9 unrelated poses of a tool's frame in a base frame.
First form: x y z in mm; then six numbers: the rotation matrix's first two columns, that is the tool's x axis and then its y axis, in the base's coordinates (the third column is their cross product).
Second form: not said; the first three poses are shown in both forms.
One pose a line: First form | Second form
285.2 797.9 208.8 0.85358 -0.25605 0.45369 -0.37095 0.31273 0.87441 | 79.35 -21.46 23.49 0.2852 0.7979 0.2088
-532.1 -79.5 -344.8 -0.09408 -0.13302 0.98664 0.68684 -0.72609 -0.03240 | -76.68 46.11 -97.80 -0.5321 -0.0795 -0.3448
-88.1 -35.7 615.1 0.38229 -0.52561 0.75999 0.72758 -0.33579 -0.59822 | -71.99 34.72 -62.28 -0.0881 -0.0357 0.6151
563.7 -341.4 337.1 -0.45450 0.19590 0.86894 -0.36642 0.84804 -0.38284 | 122.50 -54.28 141.12 0.5637 -0.3414 0.3371
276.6 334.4 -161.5 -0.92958 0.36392 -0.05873 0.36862 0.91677 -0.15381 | 170.52 -0.12 -158.37 0.2766 0.3344 -0.1615
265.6 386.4 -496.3 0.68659 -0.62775 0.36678 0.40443 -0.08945 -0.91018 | -76.02 37.17 -30.50 0.2656 0.3864 -0.4963
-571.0 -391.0 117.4 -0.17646 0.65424 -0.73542 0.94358 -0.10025 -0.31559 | 128.66 -16.27 -100.59 -0.5710 -0.3910 0.1174
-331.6 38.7 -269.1 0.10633 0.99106 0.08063 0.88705 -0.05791 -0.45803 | -172.27 -26.70 -83.16 -0.3316 0.0387 -0.2691
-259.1 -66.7 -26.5 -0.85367 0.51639 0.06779 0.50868 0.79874 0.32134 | -161.90 6.42 -149.21 -0.2591 -0.0667 -0.0265
